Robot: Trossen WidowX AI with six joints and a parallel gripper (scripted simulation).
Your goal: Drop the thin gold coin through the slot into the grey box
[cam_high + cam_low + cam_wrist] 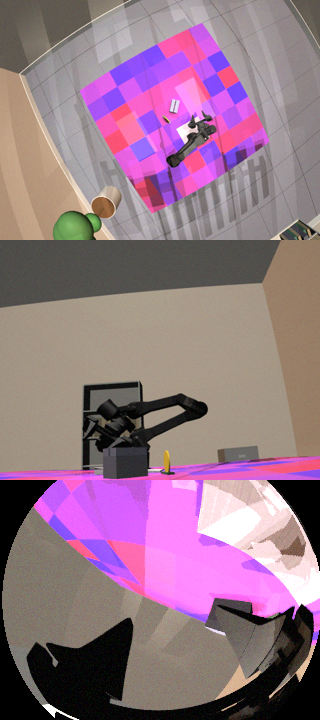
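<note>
The thin gold coin lies 23 cm to the left of my gripper tip, 6 cm below it and 6 cm ahead of it.
</note>
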